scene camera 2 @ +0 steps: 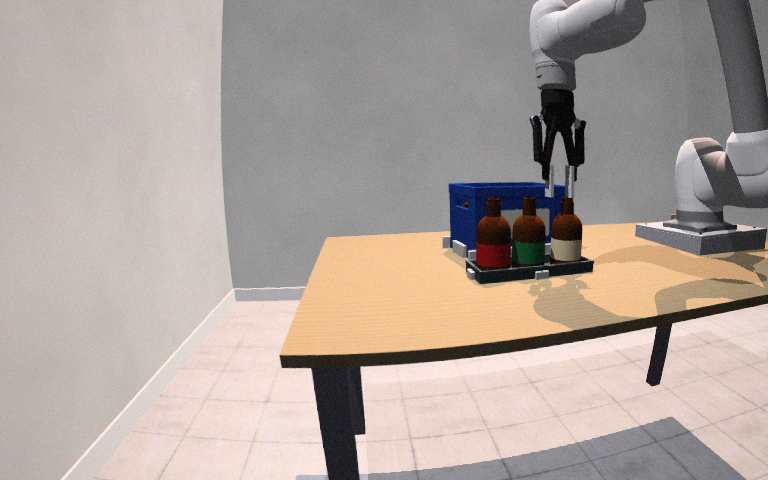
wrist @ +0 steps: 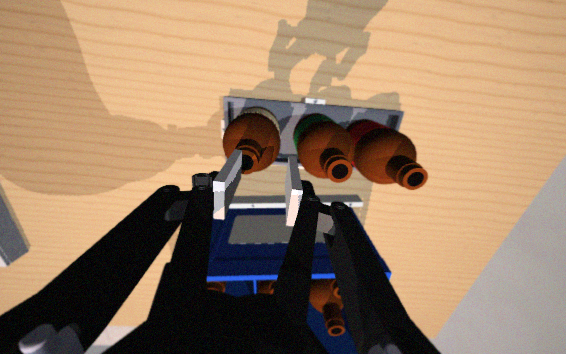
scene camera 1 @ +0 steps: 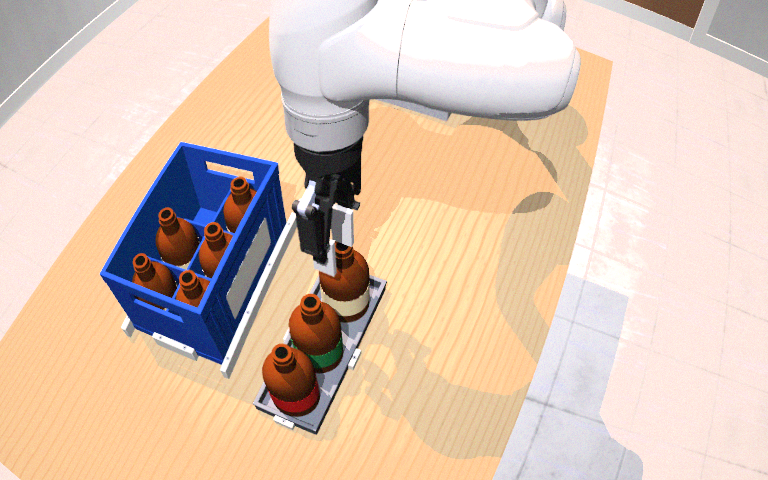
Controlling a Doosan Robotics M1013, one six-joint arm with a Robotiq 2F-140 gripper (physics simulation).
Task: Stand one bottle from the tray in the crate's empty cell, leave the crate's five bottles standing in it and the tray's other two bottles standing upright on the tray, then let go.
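Places are measured from the arm's base along level axes (x right, y ahead, z up), in millimetres.
Where they show: gripper, fingertip midpoint: (scene camera 2: 559, 197) (wrist: 264, 167) (scene camera 1: 334, 255); arm's base, link origin: (scene camera 2: 698, 227).
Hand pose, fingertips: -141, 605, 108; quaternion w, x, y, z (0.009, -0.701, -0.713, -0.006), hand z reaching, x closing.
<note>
Each offset is from my fingertips to the top centre of the thing, as dx, dy, dz. "pt": to the spot under its first point. Level surfaces: height alone.
The blue crate {+224, +46, +15} (scene camera 1: 169, 333) (scene camera 2: 459, 223) (wrist: 250, 260) holds several standing brown bottles; its empty cell {pt +304, -59, -152} (scene camera 1: 206, 216) is at the back left in scene camera 1. On the grey tray {pt -36, +22, -155} (scene camera 1: 353, 331) (wrist: 287, 120) stand three upright bottles: cream-labelled {-2, -20, +0} (scene camera 1: 344, 280) (scene camera 2: 566, 226) (wrist: 257, 135), green-labelled {-5, +77, +0} (scene camera 1: 314, 328) (scene camera 2: 528, 232) (wrist: 322, 150) and red-labelled {-7, +159, +0} (scene camera 1: 288, 376) (scene camera 2: 492, 232) (wrist: 382, 152). My gripper (scene camera 1: 335, 257) (scene camera 2: 559, 195) (wrist: 264, 167) is partly open and empty, fingers down, at about the height of the cream bottle's mouth. In the wrist view one finger overlaps that bottle's neck; contact cannot be told.
A long white rail {+126, +33, -130} (scene camera 1: 257, 300) runs beside the crate, between it and the tray. Small white blocks (scene camera 1: 175, 345) (scene camera 2: 542, 274) sit against the crate and the tray. The arm's grey base (scene camera 2: 702, 237) stands on the wooden table {dz -160} (scene camera 2: 396, 305).
</note>
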